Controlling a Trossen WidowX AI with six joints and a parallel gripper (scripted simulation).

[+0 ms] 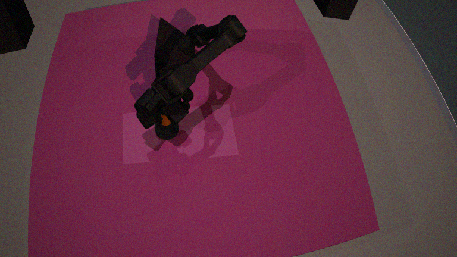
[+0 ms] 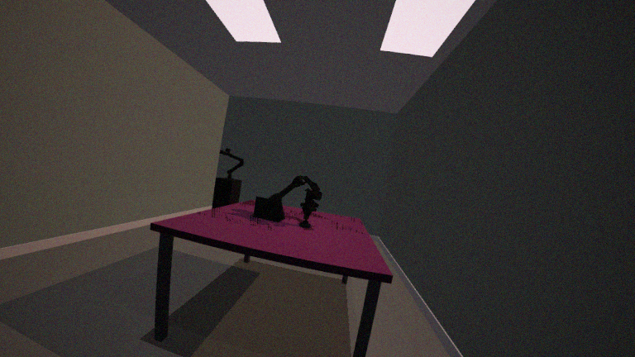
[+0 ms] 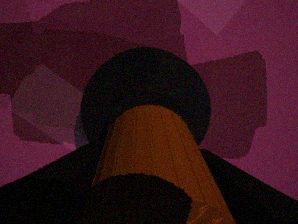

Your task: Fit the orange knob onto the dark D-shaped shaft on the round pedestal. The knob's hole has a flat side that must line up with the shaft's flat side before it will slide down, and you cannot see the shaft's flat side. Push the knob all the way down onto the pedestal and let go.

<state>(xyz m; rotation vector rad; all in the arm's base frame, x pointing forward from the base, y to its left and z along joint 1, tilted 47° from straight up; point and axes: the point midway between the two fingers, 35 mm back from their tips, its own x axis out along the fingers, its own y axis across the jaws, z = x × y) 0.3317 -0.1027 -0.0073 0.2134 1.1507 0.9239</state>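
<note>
Now: the orange knob 20 mm above my gripper tip. Round my gripper tip: dark round pedestal 40 mm below.
</note>
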